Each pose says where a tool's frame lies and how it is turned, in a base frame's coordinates. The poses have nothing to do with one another.
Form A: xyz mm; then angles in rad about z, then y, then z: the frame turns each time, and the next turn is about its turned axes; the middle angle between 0 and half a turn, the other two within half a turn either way.
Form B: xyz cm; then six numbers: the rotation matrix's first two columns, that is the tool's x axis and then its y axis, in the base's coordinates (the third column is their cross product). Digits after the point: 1 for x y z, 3 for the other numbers.
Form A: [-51 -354 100 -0.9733 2.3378 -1.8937]
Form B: [-5.1 -35.4 10.0 -0.660 -0.716 0.228 -0.633 0.366 -0.683]
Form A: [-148 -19 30 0.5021 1.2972 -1.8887]
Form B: [-14.8 -1.9 3.0 0.383 -0.873 0.301 0.375 -0.150 -0.915]
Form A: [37 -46 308 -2.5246 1.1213 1.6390]
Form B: [3.7 -4.6 30.8 0.601 -0.797 0.061 0.314 0.306 0.899]
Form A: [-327 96 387 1.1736 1.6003 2.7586]
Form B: [-32.7 9.6 38.7 -0.334 0.170 0.927 0.860 -0.349 0.374]
